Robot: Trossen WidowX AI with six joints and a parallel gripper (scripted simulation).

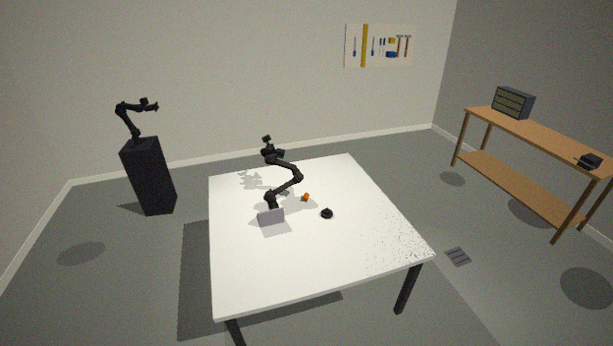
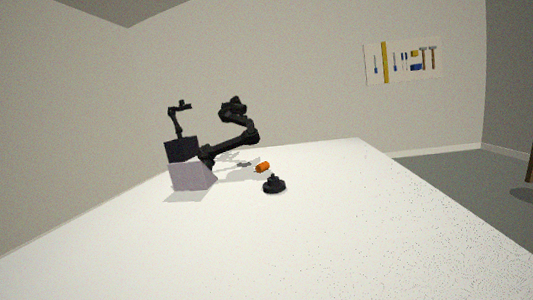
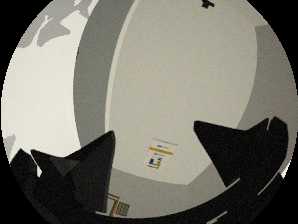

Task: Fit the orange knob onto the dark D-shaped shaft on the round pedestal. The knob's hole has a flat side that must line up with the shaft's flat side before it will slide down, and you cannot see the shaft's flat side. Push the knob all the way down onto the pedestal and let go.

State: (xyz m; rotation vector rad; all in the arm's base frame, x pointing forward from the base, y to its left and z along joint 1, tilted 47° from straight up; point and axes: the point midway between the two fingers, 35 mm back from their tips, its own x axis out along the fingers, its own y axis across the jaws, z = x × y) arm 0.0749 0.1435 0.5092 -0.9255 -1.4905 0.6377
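The orange knob lies 37 cm to the right of my gripper tip, 27 cm below it and 21 cm ahead of it. From my gripper tip the other things lie so: dark round pedestal (57 cm to the right, 31 cm ahead, 26 cm below).
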